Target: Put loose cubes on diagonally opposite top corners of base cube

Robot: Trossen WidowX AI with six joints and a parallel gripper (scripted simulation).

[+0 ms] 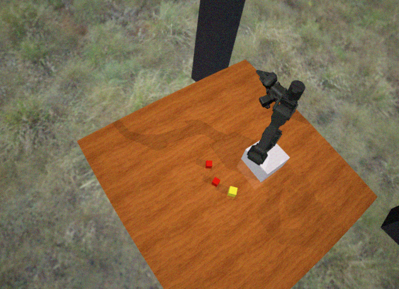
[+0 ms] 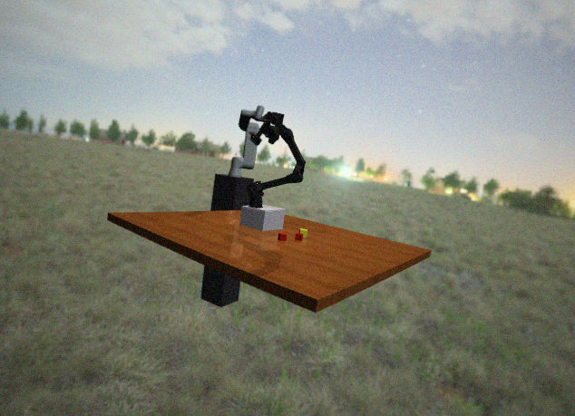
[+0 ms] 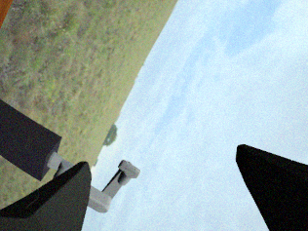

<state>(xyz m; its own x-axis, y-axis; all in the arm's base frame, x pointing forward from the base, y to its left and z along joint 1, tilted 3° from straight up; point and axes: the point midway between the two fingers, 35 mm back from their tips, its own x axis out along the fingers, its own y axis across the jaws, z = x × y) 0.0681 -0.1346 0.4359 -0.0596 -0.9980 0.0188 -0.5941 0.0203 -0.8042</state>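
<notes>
Now: the red cube 28 cm ahead of my gripper tip, 14 cm to the left of it and 53 cm below it. The rest, counted from my gripper tip: yellow cube 25 cm ahead, 24 cm to the left, 52 cm below.
</notes>
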